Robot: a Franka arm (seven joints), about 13 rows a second.
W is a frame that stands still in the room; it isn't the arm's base.
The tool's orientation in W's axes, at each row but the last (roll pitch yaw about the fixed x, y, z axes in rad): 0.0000, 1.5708, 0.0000; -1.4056, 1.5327, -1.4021; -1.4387, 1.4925, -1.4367; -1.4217, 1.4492, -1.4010; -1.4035, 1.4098, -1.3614; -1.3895, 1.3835, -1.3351; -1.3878, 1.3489, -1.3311
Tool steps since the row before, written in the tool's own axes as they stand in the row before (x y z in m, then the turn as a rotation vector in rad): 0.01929, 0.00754, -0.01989, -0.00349, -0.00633, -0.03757; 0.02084, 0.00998, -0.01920, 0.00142, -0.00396, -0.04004; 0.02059, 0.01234, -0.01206, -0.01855, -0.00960, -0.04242; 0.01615, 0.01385, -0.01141, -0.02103, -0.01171, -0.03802; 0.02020, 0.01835, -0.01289, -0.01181, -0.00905, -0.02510; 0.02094, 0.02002, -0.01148, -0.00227, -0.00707, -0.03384; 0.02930, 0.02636, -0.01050, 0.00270, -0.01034, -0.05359
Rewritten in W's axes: -0.01989, 0.00754, -0.01929, -0.03757, -0.00633, 0.00349; -0.01910, 0.00912, -0.02132, -0.04002, -0.00416, -0.00152; -0.01186, 0.01068, -0.02161, -0.04260, -0.00824, 0.01880; -0.01134, 0.01157, -0.01790, -0.03821, -0.00994, 0.02159; -0.01292, 0.01437, -0.02318, -0.02510, -0.00819, 0.01242; -0.01155, 0.01520, -0.02463, -0.03351, -0.00847, 0.00239; -0.01028, 0.01880, -0.03471, -0.05278, -0.01393, -0.00254
